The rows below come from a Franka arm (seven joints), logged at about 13 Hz.
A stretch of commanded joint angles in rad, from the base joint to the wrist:
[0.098, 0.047, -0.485, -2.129, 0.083, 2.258, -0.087]
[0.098, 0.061, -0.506, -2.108, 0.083, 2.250, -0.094]
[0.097, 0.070, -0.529, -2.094, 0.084, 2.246, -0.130]
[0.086, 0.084, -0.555, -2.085, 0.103, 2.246, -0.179]
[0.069, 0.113, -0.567, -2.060, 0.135, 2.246, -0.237]
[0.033, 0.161, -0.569, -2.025, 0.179, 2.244, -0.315]
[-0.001, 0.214, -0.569, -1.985, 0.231, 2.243, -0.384]
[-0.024, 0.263, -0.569, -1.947, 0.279, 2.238, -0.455]
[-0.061, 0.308, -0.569, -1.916, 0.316, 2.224, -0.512]
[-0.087, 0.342, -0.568, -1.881, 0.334, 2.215, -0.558]
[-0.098, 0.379, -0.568, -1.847, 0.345, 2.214, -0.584]
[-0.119, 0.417, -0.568, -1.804, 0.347, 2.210, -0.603]
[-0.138, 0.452, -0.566, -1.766, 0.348, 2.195, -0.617]
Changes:
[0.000, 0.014, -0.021, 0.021, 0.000, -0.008, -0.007]
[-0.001, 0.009, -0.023, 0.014, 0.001, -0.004, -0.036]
[-0.011, 0.014, -0.026, 0.009, 0.019, 0.000, -0.049]
[-0.017, 0.029, -0.012, 0.025, 0.032, 0.000, -0.058]
[-0.036, 0.048, -0.002, 0.035, 0.044, -0.002, -0.078]
[-0.034, 0.053, 0.000, 0.040, 0.052, -0.001, -0.069]
[-0.023, 0.049, 0.000, 0.038, 0.048, -0.005, -0.071]
[-0.037, 0.045, 0.000, 0.031, 0.037, -0.014, -0.057]
[-0.026, 0.034, 0.001, 0.035, 0.018, -0.009, -0.046]
[-0.011, 0.037, 0.000, 0.034, 0.011, -0.001, -0.026]
[-0.021, 0.038, 0.000, 0.043, 0.002, -0.004, -0.019]
[-0.019, 0.035, 0.002, 0.038, 0.001, -0.015, -0.014]

